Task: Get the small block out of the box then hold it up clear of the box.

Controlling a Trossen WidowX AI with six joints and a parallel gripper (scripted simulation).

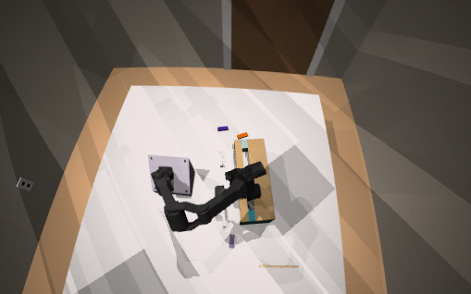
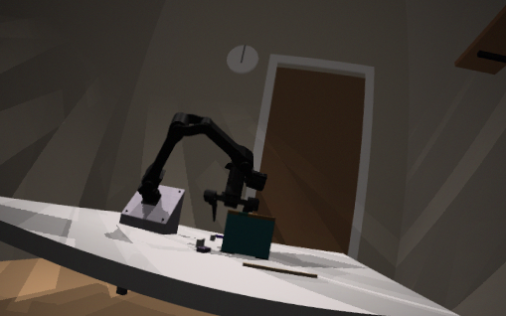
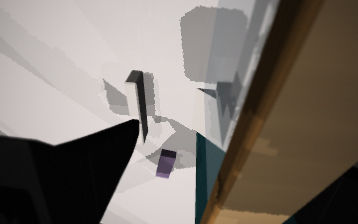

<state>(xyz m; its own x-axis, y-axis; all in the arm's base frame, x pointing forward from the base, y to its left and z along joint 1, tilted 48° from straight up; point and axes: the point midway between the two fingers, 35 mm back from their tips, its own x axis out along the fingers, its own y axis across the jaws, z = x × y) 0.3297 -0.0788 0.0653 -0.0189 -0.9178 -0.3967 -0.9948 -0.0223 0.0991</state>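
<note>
Now: the dark grey block 6 cm ahead of my gripper tip and 1 cm to the right of it. The rest, counted from my gripper tip: thin wooden stick 19 cm ahead, 28 cm to the right, 8 cm below; box 3 cm ahead, 11 cm to the left, 2 cm below; light purple block 2 cm behind, 17 cm to the right, 8 cm below.
</note>
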